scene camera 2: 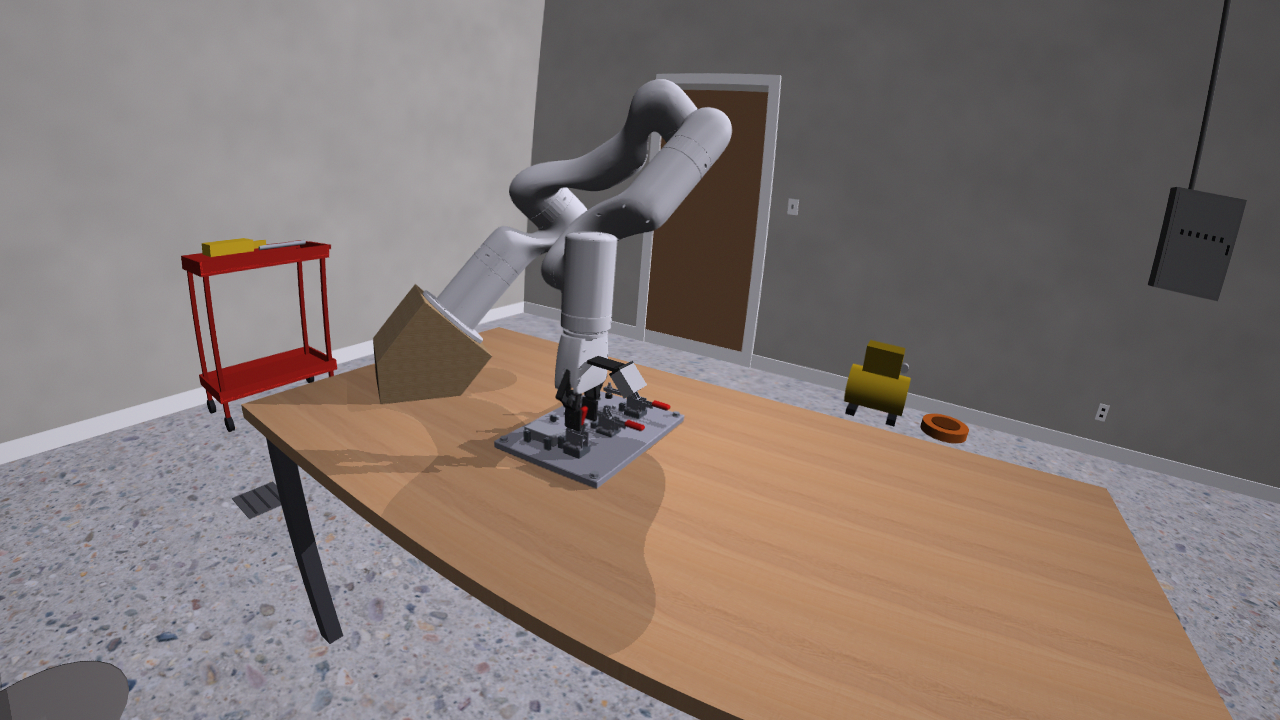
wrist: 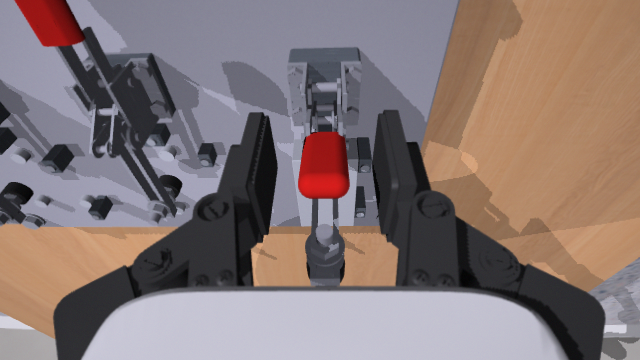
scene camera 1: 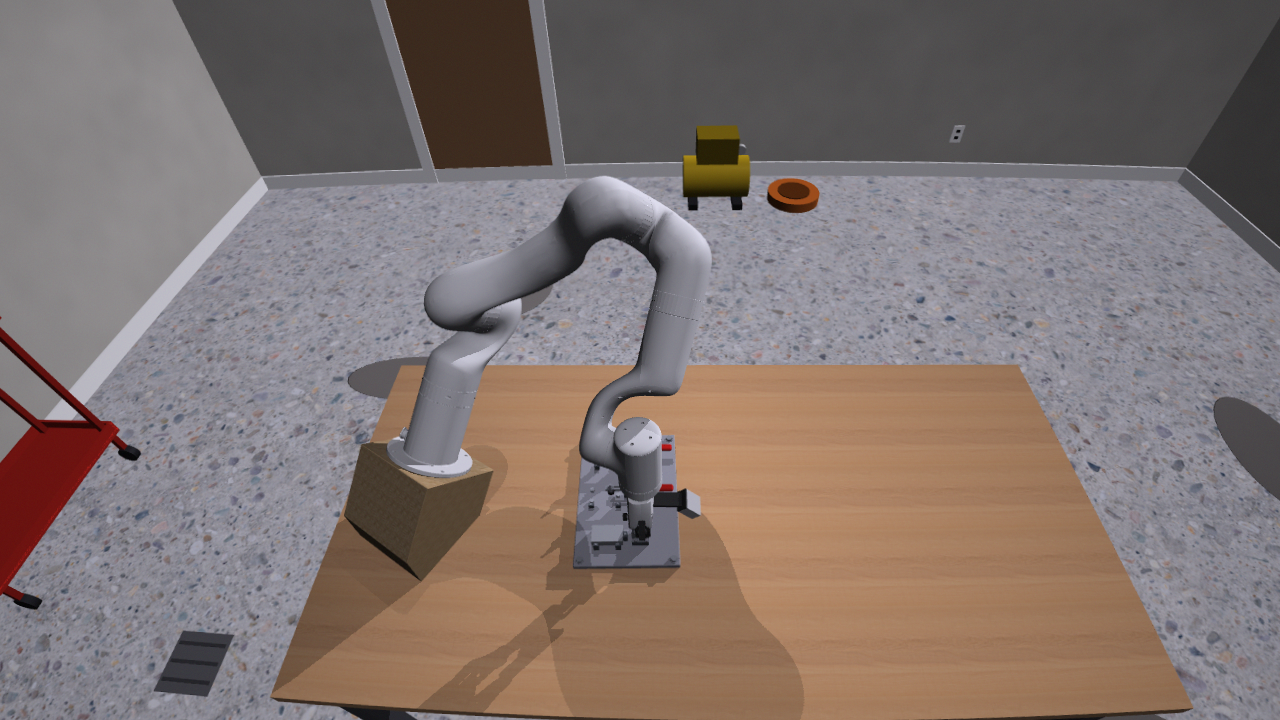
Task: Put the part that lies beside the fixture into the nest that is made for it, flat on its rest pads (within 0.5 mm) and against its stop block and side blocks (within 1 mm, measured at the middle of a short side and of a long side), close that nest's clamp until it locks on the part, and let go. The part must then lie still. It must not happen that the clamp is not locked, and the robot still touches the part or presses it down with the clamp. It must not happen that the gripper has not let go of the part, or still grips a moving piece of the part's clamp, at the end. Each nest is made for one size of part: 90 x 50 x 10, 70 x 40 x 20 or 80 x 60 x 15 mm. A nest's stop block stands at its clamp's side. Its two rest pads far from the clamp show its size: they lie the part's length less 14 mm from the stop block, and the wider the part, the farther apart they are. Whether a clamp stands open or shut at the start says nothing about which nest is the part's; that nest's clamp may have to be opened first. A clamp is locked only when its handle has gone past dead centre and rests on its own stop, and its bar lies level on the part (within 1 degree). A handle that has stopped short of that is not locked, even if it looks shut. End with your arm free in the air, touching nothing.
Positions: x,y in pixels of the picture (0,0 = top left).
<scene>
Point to a red clamp handle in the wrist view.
At 324,174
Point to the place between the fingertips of my gripper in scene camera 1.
At 643,525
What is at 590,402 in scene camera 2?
My gripper.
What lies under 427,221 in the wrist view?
My gripper.
</scene>
